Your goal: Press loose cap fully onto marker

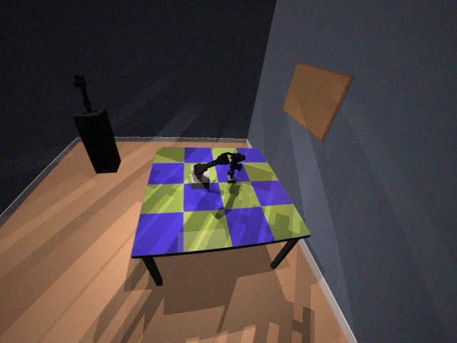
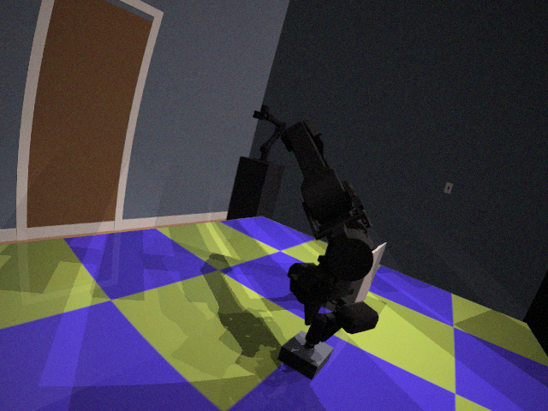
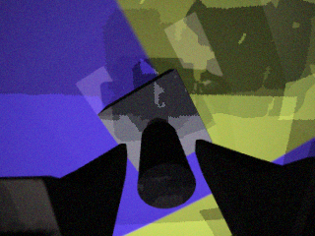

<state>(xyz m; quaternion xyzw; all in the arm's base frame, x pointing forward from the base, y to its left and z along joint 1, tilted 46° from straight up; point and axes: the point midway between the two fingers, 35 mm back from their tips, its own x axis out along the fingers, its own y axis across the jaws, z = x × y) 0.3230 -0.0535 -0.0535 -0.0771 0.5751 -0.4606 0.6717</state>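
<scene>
Now: gripper tip 1 cm below the dark marker cap.
</scene>
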